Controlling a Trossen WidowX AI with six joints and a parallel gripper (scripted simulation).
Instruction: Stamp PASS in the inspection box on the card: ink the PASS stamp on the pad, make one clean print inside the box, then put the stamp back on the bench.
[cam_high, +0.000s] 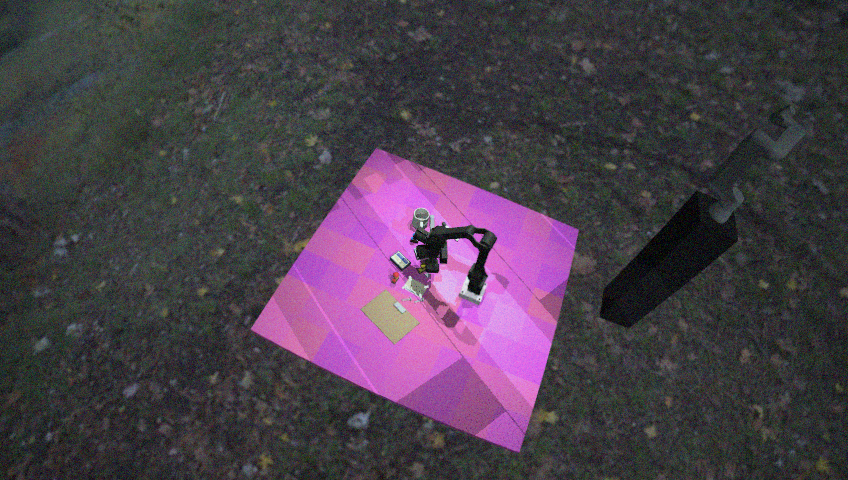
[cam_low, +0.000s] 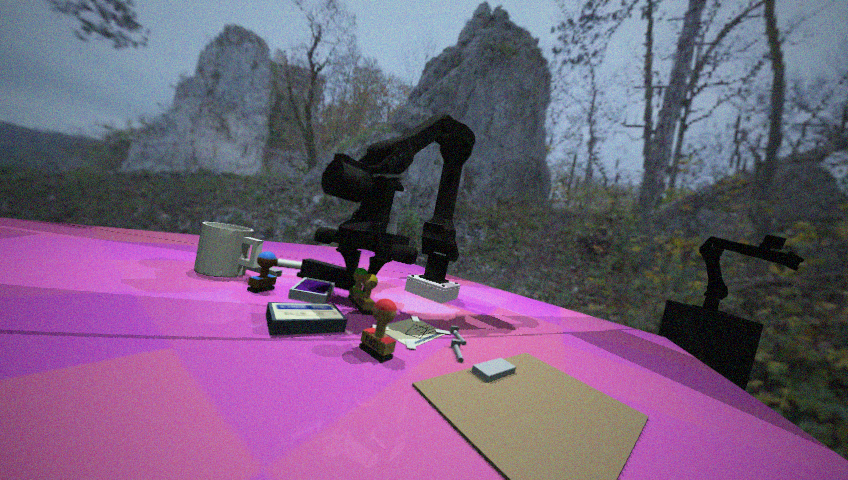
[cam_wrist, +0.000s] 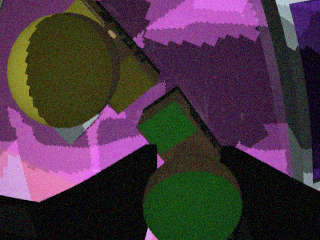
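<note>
Right now my gripper tip is 4 cm to the right of the yellow-knobbed stamp and 2 cm short of it. Round my gripper tip: purple ink pad 6 cm to the right, 5 cm ahead, 2 cm below; then black bar 11 cm to the right, 3 cm behind, 1 cm below; then green-knobbed stamp right at my gripper tip.
</note>
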